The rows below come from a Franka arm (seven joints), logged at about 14 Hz.
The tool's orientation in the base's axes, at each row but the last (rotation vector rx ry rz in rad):
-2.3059, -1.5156, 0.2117
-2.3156, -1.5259, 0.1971
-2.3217, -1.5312, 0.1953
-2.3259, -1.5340, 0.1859
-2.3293, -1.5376, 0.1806
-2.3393, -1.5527, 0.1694
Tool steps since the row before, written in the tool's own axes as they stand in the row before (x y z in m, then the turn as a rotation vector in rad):
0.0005, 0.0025, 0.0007, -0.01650, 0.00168, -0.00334
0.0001, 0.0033, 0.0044, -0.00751, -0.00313, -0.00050
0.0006, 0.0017, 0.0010, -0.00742, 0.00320, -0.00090
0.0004, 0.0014, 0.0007, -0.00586, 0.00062, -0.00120
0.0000, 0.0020, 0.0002, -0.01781, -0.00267, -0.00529
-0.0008, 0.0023, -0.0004, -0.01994, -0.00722, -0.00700
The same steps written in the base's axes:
0.0021, -0.0003, -0.0016, -0.00425, -0.01634, 0.00115
0.0015, -0.0001, -0.0053, -0.00560, -0.00584, 0.00102
0.0014, 0.0002, -0.0015, 0.00002, -0.00808, -0.00090
0.0012, 0.0000, -0.0011, -0.00149, -0.00581, 0.00043
0.0017, -0.0007, -0.0009, -0.00800, -0.01640, 0.00442
0.0018, -0.0016, -0.0005, -0.01235, -0.01708, 0.00737

